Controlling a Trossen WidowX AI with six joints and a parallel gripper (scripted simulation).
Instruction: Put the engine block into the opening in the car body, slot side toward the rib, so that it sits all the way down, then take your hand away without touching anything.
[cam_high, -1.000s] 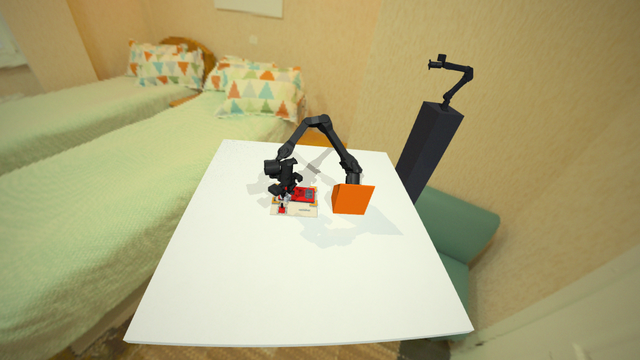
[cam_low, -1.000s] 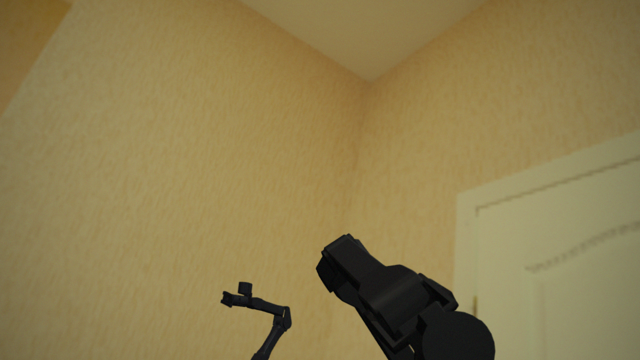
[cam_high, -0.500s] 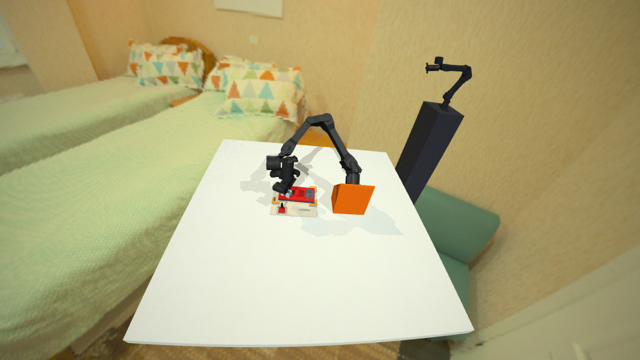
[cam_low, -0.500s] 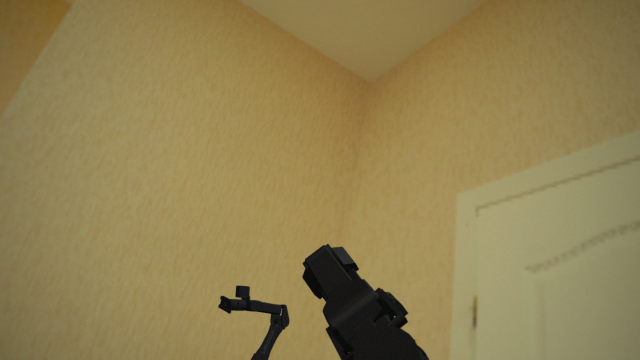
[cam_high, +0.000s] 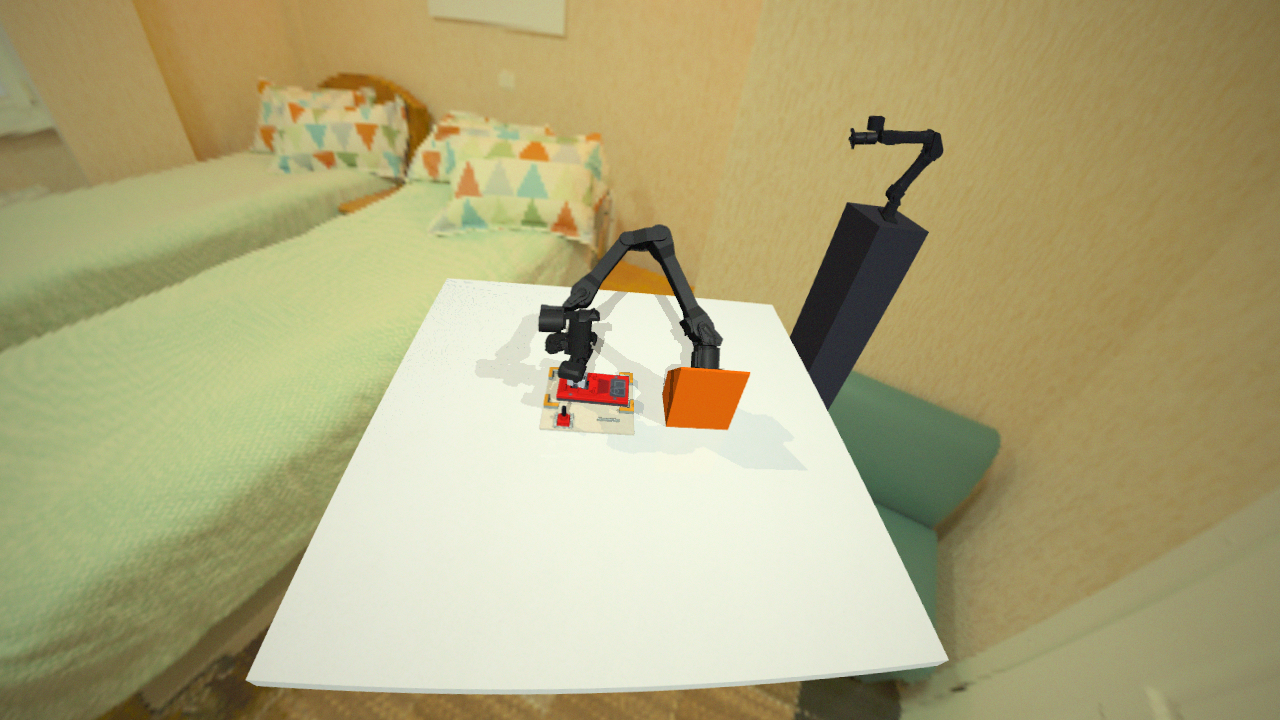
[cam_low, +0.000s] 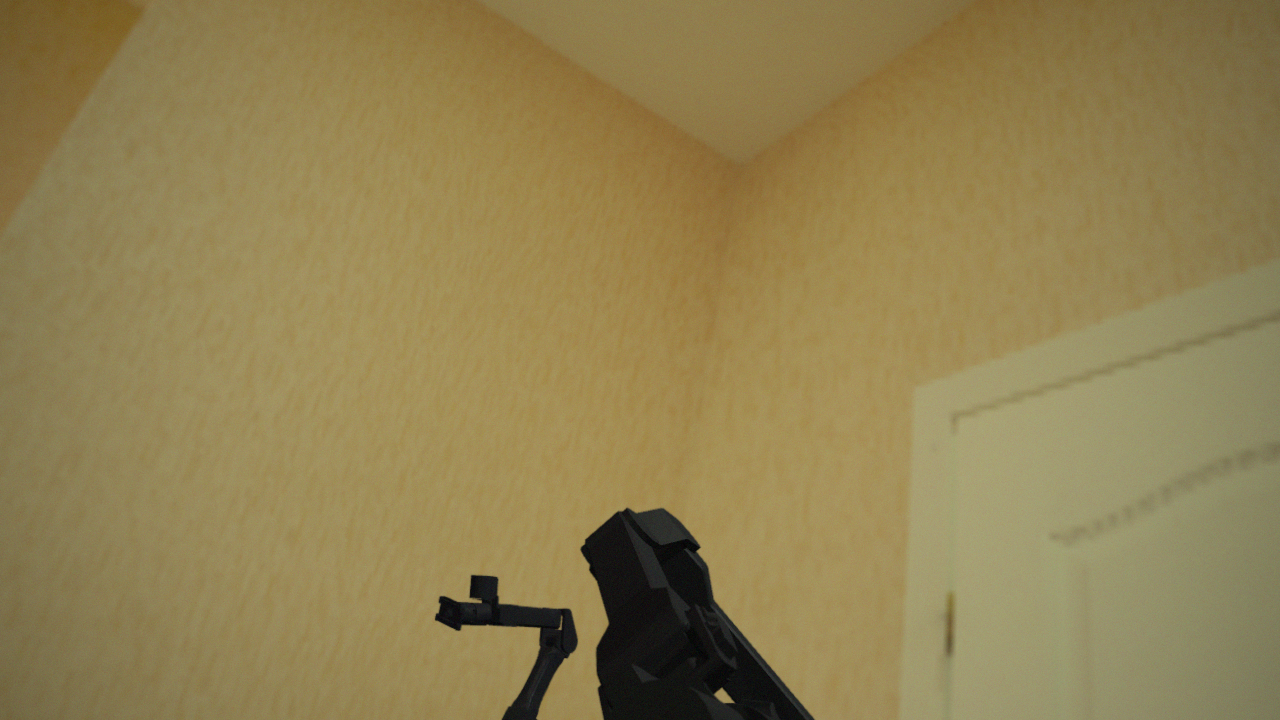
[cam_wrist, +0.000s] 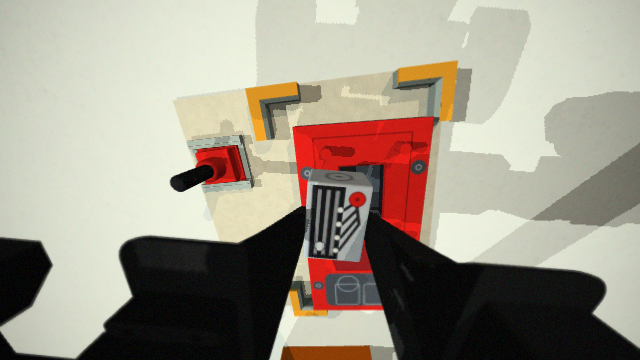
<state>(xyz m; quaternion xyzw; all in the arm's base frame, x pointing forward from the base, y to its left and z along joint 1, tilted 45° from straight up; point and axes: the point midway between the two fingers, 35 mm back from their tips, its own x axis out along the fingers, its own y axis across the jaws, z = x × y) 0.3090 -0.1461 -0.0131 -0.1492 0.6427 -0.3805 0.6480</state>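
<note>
Right now my gripper tip is 30 mm past the beige base plate, 10 mm to the right of it and 60 mm above it. Round my gripper tip: engine block: 10 mm below.
</note>
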